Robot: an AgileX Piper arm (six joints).
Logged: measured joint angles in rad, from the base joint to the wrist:
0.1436 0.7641 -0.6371 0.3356 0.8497 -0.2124
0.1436 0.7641 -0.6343 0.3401 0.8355 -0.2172
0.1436 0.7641 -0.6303 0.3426 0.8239 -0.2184
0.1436 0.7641 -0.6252 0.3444 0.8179 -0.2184
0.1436 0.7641 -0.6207 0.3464 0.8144 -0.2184
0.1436 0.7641 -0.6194 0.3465 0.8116 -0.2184
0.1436 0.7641 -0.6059 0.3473 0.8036 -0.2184
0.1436 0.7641 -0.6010 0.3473 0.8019 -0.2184
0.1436 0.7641 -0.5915 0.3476 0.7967 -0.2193
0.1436 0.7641 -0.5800 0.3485 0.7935 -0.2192
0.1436 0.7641 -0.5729 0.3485 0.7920 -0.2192
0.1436 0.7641 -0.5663 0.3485 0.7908 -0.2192
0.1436 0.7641 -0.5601 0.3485 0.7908 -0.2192
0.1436 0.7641 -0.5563 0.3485 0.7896 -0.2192
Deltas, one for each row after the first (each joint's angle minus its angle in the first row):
0.0000 0.0000 0.0028 0.0045 -0.0142 -0.0048
0.0000 0.0000 0.0068 0.0070 -0.0258 -0.0060
0.0000 0.0000 0.0119 0.0088 -0.0318 -0.0060
0.0000 0.0000 0.0164 0.0108 -0.0353 -0.0060
0.0000 0.0000 0.0177 0.0109 -0.0381 -0.0060
0.0000 0.0000 0.0312 0.0117 -0.0461 -0.0060
0.0000 0.0000 0.0361 0.0117 -0.0478 -0.0060
0.0000 0.0000 0.0456 0.0120 -0.0530 -0.0069
0.0000 0.0000 0.0571 0.0129 -0.0562 -0.0068
0.0000 0.0000 0.0642 0.0129 -0.0577 -0.0068
0.0000 0.0000 0.0708 0.0129 -0.0589 -0.0068
0.0000 0.0000 0.0770 0.0129 -0.0589 -0.0068
0.0000 0.0000 0.0808 0.0129 -0.0601 -0.0068

